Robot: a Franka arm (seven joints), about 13 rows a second.
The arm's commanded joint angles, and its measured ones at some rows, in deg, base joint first. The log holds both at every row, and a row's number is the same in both.
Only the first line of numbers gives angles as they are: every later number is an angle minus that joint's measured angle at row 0.
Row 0, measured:
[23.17, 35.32, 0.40, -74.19, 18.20, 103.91, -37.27]
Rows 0 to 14, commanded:
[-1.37, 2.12, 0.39, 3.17, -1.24, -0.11, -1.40]
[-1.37, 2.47, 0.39, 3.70, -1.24, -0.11, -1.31]
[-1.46, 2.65, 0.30, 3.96, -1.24, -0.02, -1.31]
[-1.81, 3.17, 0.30, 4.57, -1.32, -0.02, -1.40]
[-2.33, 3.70, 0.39, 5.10, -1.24, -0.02, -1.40]
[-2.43, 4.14, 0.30, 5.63, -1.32, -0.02, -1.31]
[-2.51, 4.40, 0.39, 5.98, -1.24, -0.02, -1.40]
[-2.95, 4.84, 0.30, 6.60, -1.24, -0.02, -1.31]
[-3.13, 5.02, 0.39, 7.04, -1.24, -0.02, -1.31]
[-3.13, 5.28, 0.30, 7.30, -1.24, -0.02, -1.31]
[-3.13, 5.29, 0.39, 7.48, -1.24, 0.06, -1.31]
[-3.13, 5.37, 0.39, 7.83, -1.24, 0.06, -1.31]
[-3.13, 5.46, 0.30, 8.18, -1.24, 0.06, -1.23]
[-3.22, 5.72, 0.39, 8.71, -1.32, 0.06, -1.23]
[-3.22, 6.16, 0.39, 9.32, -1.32, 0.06, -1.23]
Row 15, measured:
[-2.83, 4.26, -0.01, 6.02, -0.47, 0.56, -0.10]
